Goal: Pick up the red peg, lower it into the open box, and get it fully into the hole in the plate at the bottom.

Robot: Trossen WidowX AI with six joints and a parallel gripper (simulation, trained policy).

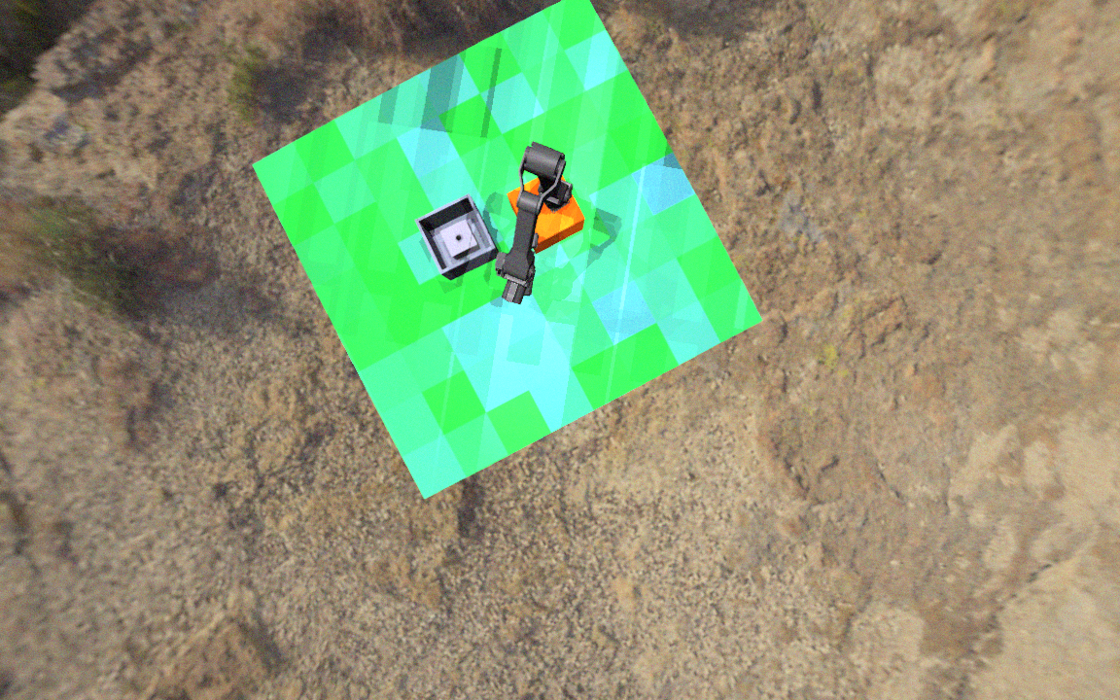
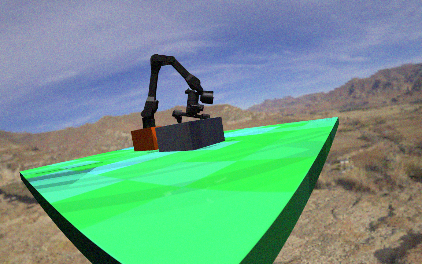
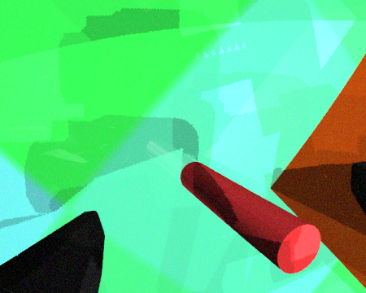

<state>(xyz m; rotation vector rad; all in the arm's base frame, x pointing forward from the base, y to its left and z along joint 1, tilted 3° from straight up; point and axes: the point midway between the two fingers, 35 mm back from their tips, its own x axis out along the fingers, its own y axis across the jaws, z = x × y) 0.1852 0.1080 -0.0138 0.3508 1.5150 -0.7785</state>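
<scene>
The red peg is 1 cm below my gripper tip and 1 cm behind it. The rest, counted from my gripper tip: plate 18 cm to the right, 14 cm ahead; then grey box 18 cm to the right, 14 cm ahead, 2 cm below.
</scene>
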